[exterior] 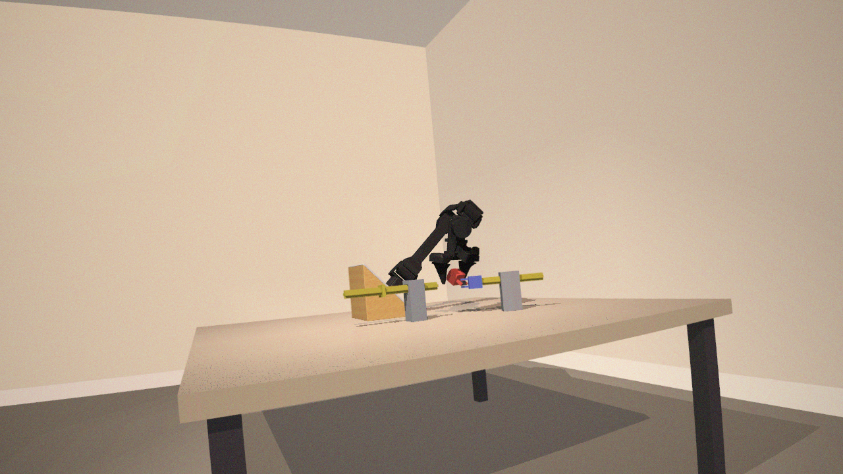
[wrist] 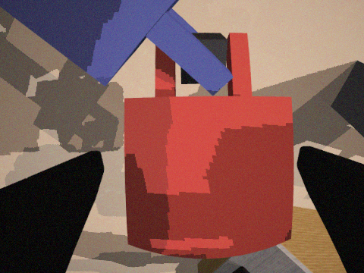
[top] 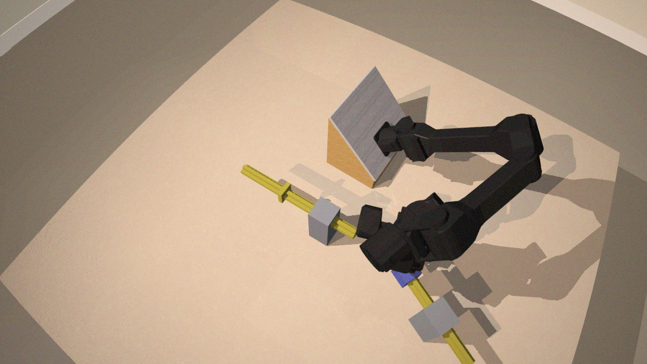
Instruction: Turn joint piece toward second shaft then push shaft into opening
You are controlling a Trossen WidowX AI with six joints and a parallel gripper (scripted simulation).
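The red joint piece is 20 mm ahead of my gripper tip, 20 mm above it and 10 mm to the left of it.
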